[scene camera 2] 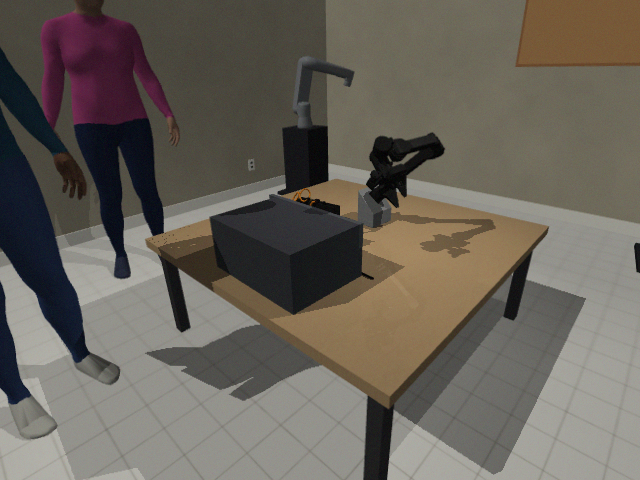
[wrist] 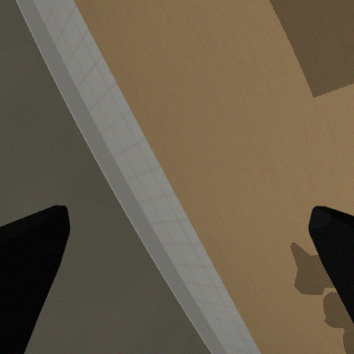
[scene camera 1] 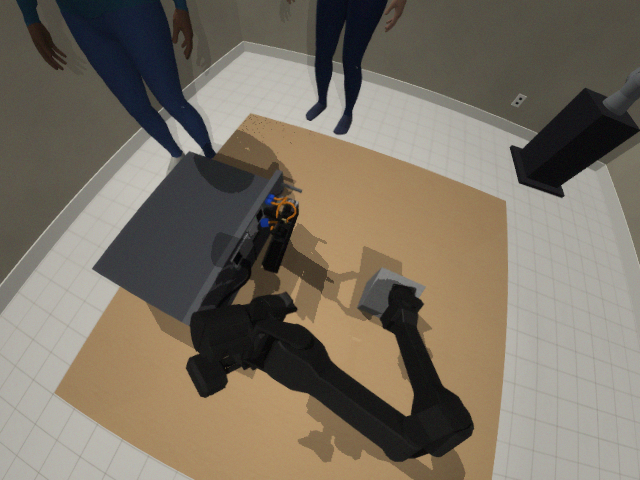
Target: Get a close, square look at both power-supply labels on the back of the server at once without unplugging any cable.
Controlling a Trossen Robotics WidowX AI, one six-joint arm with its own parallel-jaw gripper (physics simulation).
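Frame: origin at the arm's base, x back, y right, z up, level; centimetres.
Where they show: gripper, fingertip midpoint: (scene camera 2: 401,202) (wrist: 192,219) (scene camera 1: 232,378); arm's base, link origin: (scene camera 2: 376,195) (scene camera 1: 402,295).
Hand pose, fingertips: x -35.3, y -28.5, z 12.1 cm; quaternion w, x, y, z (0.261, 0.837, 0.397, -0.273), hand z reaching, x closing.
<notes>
Things, the pixels of their top centre, and the offset from my fingertips. "spot": a spot on its surface instead. Level surfaces: height alone.
- dark grey server, surface spot: (scene camera 1: 165,232) (scene camera 2: 284,226) spot: dx -31.2, dy +26.4, dz -4.3 cm
- table, surface height: dz -24.3 cm
- black cable, surface spot: (scene camera 1: 227,284) spot: dx -12.4, dy +19.3, dz -12.2 cm
- long black part, surface spot: (scene camera 1: 278,250) spot: dx -1.7, dy +32.1, dz -10.9 cm
The dark grey server (scene camera 1: 165,232) (scene camera 2: 281,227) stands on the table (scene camera 1: 413,206) (scene camera 2: 439,289). Its back faces the arm's side; in the scene camera 1 view it is seen steeply from above, partly behind cables and the arm. Orange cables (scene camera 1: 286,209) (scene camera 2: 302,195) with blue plugs (scene camera 1: 264,222) and a black cable (scene camera 1: 227,284) are at the back. No power-supply label is readable in any view. My gripper (scene camera 2: 400,199) (wrist: 192,219) is open and empty, raised above the table with fingers pointing downward. The wrist view shows table, floor and wall; the server does not show there.
A long black part (scene camera 1: 278,250) (scene camera 2: 325,206) stands out behind the server's back near the cables. My arm (scene camera 1: 356,397) (scene camera 2: 413,147) rises from beside a grey angled block (scene camera 1: 372,299) (scene camera 2: 368,209). Two people stand past the table; a grey arm (scene camera 2: 303,85) stands on a black pedestal (scene camera 2: 305,155).
</notes>
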